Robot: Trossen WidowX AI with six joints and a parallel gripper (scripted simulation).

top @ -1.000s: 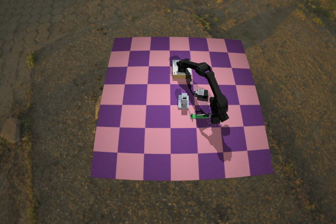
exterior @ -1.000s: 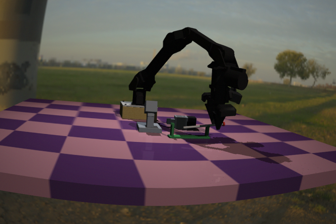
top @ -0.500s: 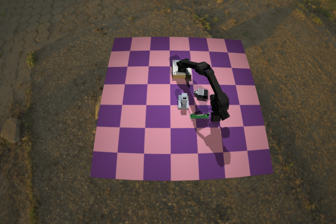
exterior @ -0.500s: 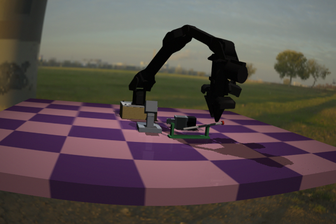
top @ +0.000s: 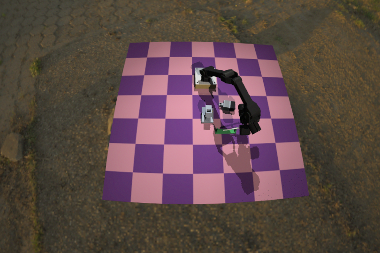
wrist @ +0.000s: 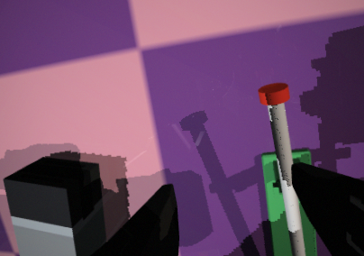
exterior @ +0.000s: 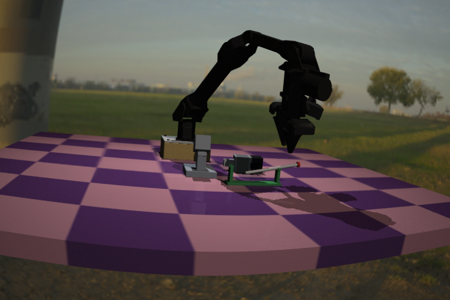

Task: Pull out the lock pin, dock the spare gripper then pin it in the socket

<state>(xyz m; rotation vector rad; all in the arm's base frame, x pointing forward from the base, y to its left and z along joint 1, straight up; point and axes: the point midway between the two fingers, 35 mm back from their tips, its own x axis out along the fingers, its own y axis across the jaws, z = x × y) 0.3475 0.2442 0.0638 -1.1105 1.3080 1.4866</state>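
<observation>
Right now my gripper tip is 9 cm to the left of the green rack, 6 cm above it and 4 cm short of it. From my gripper tip the other things lie so: spare gripper 15 cm behind, 9 cm to the right, 7 cm below; grey mount 21 cm to the right, 6 cm behind, 4 cm below.
</observation>
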